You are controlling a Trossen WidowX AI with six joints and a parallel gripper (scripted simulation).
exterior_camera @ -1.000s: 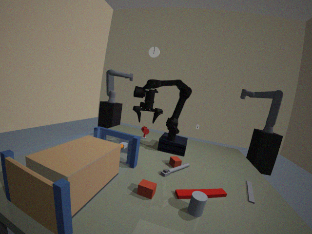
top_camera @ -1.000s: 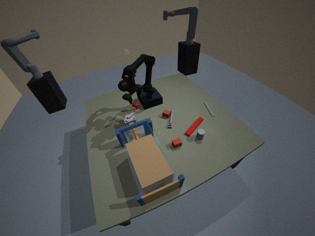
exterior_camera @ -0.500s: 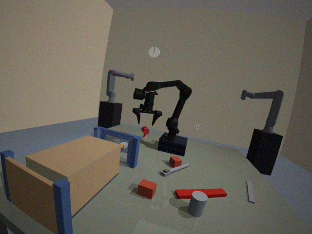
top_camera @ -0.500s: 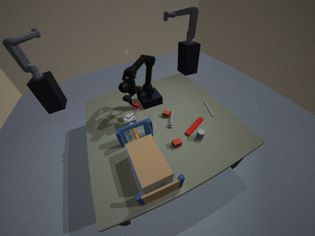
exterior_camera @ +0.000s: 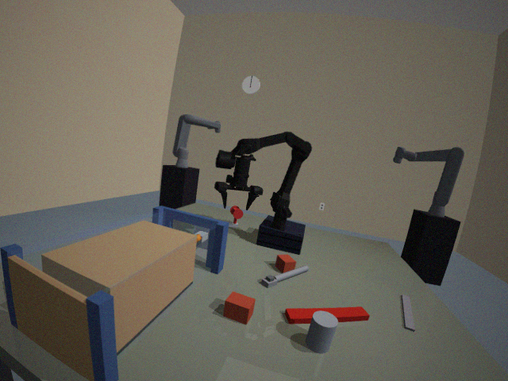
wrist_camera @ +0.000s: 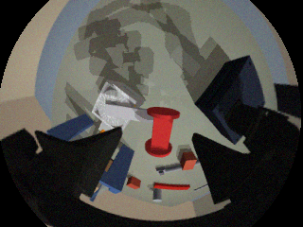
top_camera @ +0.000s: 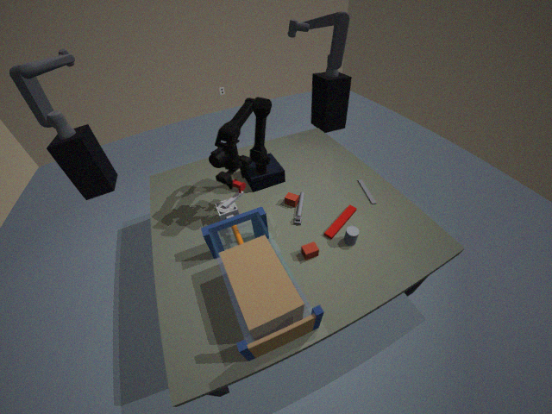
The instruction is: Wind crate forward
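My gripper tip is now 3 cm above the red knob. Round my gripper tip: hand winch 3 cm ahead, 9 cm to the right, 13 cm below; then winch handle 2 cm ahead, 3 cm to the right, 6 cm below; then red bar 31 cm ahead, 39 cm to the left, 15 cm below.
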